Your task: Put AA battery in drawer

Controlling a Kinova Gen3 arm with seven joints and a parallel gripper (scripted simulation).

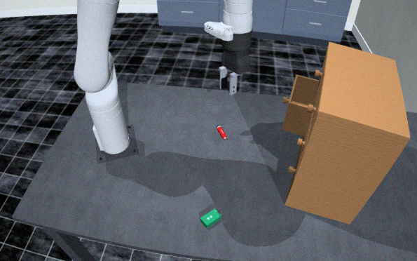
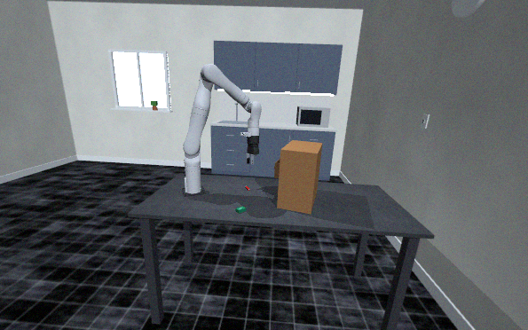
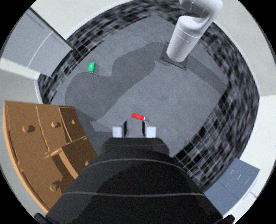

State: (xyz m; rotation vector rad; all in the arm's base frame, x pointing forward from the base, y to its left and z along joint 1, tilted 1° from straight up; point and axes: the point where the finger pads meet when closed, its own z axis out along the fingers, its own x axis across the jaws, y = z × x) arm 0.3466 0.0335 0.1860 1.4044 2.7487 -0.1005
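The AA battery lies 10 mm behind my hand and 180 mm below it. From my hand the other things lie so: small green block: 50 mm behind, 300 mm to the right, 180 mm below.
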